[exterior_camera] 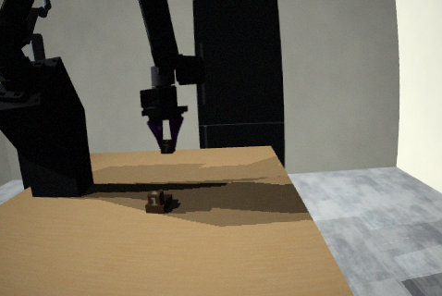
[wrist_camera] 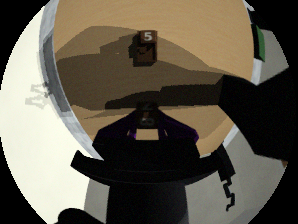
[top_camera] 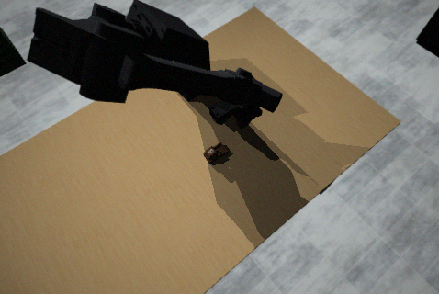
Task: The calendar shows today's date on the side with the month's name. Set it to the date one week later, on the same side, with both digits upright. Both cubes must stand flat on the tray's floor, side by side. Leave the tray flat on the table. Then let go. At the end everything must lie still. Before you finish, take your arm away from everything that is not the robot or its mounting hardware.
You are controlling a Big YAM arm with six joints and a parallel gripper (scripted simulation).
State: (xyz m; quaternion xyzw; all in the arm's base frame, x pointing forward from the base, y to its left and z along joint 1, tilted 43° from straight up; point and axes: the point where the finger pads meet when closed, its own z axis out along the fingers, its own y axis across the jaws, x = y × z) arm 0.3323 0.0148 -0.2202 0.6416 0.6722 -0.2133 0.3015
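The brown tray is 110 mm to the right of my hand and 110 mm below it.
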